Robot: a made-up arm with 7 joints.
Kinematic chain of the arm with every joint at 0, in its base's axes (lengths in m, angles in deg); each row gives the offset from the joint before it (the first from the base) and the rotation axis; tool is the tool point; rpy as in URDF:
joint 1: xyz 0 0 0.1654 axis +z
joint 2: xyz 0 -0.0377 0.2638 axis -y
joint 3: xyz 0 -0.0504 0.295 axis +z
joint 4: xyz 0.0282 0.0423 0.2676 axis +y
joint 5: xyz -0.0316 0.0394 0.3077 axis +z
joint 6: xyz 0 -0.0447 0.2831 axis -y
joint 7: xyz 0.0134 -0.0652 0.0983 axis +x
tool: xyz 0 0 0 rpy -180 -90 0
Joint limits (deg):
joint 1: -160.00..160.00
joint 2: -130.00..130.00
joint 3: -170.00..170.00
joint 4: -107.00..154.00
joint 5: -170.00..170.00
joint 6: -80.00..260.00
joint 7: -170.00..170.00
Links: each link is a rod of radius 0.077 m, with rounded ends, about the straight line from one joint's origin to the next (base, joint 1, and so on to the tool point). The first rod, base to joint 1, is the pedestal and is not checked.
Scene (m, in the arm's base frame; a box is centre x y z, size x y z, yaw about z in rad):
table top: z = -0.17
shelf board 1: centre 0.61 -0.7 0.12 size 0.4 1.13 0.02 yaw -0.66
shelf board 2: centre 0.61 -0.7 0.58 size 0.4 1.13 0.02 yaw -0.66
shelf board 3: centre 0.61 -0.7 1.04 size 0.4 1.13 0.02 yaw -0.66
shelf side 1: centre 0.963 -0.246 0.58 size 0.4 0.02 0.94 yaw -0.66
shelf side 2: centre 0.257 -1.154 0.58 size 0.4 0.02 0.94 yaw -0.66
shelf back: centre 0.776 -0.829 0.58 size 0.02 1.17 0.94 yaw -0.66
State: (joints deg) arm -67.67 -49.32 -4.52 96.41 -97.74 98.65 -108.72
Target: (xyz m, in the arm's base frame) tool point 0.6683 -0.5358 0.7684
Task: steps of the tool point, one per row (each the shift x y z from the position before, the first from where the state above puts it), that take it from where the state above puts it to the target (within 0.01 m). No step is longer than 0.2 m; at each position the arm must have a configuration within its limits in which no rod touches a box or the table.
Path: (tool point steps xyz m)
1: -0.0939 0.0479 -0.0030
2: -0.0836 0.0646 0.0000
3: -0.0695 0.0792 0.0030
4: 0.1088 0.0506 0.1575
5: 0.0813 0.1050 0.1438
6: 0.0423 0.1461 0.1181
7: 0.0933 -0.0848 0.0236
8: 0.0989 -0.0767 -0.0002
9: 0.1000 -0.0653 -0.0234

